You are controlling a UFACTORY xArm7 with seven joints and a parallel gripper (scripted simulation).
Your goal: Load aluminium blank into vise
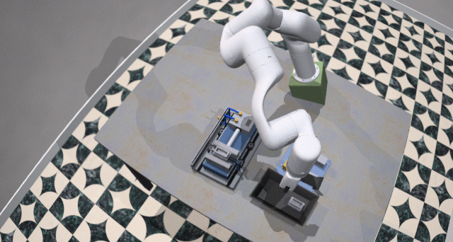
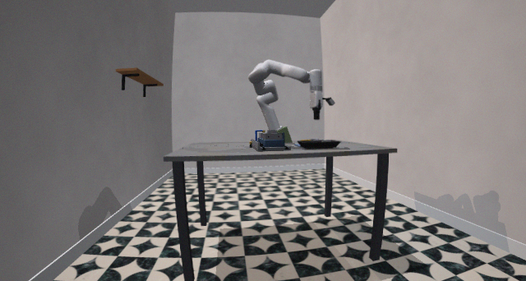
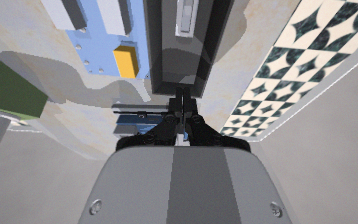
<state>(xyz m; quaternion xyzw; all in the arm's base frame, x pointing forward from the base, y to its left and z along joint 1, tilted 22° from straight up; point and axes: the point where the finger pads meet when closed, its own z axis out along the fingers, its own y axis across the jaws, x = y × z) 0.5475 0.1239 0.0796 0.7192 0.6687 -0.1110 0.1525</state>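
My hand is 8 cm past the moving jaw, 27 cm to the left of it and 12 cm above it. Round my hand: brass blank 13 cm behind, 1 cm to the right, 17 cm below; blue infeed plate 16 cm behind, 4 cm to the left, 19 cm below; dark work stop rod 5 cm behind, 22 cm to the right, 10 cm below.
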